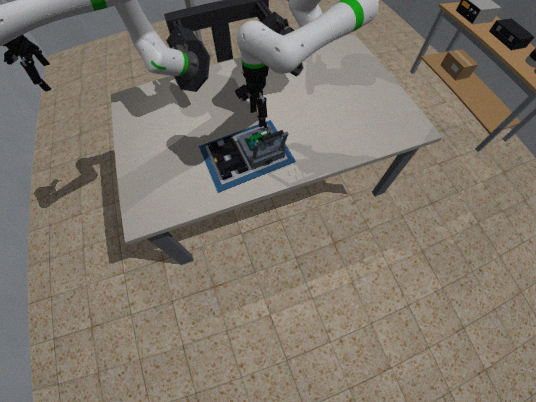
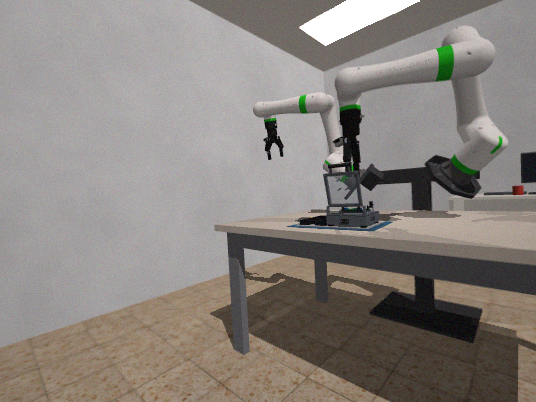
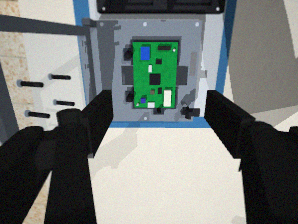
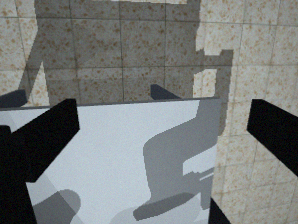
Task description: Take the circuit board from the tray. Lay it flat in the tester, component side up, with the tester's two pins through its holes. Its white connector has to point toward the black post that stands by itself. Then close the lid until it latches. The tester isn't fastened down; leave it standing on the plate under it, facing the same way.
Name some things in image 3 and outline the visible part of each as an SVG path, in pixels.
My left gripper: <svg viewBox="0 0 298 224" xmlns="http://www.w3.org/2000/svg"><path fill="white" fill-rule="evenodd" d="M207 90L204 119L233 159L241 159L238 172L241 170L246 224L298 224L298 126L291 126L289 132L278 131L264 121L255 121L256 118L218 91ZM112 90L102 90L82 111L77 108L58 111L56 113L58 125L53 130L44 131L44 128L41 126L25 127L0 146L0 224L22 224L50 172L51 179L44 224L97 224L88 158L95 157L114 118Z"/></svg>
A grey tester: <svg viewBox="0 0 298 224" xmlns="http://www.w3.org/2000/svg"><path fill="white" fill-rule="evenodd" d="M0 14L0 145L25 127L41 126L44 128L44 131L54 129L58 125L56 118L58 111L68 108L77 108L82 111L102 90L112 90L114 116L112 121L193 121L193 117L200 117L200 108L194 108L202 20L93 20L89 17L84 17L81 19L83 26ZM133 42L178 42L174 108L134 108Z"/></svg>
